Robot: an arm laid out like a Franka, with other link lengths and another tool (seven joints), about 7 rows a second.
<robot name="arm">
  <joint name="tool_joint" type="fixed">
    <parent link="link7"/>
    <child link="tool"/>
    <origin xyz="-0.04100 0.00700 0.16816" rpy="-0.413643 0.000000 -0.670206"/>
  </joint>
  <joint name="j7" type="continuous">
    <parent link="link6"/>
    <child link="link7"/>
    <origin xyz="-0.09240 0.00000 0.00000" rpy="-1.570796 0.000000 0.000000"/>
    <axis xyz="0 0 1"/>
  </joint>
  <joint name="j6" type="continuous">
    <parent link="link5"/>
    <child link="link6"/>
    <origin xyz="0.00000 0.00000 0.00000" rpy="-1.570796 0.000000 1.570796"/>
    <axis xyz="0 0 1"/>
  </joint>
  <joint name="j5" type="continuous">
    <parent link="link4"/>
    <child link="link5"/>
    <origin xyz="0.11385 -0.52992 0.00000" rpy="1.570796 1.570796 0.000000"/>
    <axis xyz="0 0 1"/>
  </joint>
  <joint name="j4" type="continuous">
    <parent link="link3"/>
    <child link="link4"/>
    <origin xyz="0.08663 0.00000 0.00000" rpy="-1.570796 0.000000 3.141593"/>
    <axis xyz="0 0 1"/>
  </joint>
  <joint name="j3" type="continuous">
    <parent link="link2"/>
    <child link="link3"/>
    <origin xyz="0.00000 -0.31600 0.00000" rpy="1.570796 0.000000 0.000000"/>
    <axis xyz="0 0 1"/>
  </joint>
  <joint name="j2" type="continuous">
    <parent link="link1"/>
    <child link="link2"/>
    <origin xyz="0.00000 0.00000 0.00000" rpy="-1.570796 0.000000 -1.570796"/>
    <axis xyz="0 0 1"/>
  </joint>
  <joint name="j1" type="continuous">
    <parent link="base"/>
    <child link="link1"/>
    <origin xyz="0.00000 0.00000 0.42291" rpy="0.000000 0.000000 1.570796"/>
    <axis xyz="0 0 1"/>
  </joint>
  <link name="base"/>
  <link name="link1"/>
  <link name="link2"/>
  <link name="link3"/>
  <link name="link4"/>
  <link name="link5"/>
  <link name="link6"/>
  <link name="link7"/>
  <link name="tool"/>
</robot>
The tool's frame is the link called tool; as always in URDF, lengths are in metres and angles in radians. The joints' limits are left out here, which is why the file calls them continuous.
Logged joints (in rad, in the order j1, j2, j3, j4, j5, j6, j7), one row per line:
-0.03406, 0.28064, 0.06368, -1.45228, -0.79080, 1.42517, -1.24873
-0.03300, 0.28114, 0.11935, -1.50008, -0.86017, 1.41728, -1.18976
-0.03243, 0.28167, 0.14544, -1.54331, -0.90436, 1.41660, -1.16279
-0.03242, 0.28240, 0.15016, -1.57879, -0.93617, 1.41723, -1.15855
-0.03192, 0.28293, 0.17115, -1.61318, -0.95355, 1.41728, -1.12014
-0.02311, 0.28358, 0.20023, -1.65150, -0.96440, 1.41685, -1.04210
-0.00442, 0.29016, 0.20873, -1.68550, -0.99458, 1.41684, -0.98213
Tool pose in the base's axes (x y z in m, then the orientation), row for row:
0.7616, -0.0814, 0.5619, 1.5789, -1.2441, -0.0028
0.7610, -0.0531, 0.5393, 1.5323, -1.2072, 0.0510
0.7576, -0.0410, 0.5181, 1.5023, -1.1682, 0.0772
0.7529, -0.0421, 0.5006, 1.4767, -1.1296, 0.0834
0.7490, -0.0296, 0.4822, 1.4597, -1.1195, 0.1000
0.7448, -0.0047, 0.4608, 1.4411, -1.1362, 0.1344
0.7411, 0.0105, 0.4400, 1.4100, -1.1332, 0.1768
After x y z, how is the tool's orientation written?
As a rotation vector, in radians.
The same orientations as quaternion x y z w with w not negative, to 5 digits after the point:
0.66309, -0.52248, -0.00118, 0.53602
0.65025, -0.51229, 0.02164, 0.56060
0.64265, -0.49973, 0.03302, 0.57980
0.63631, -0.48675, 0.03594, 0.59740
0.63093, -0.48388, 0.04322, 0.60491
0.62312, -0.49128, 0.05811, 0.60580
0.61189, -0.49177, 0.07672, 0.61471

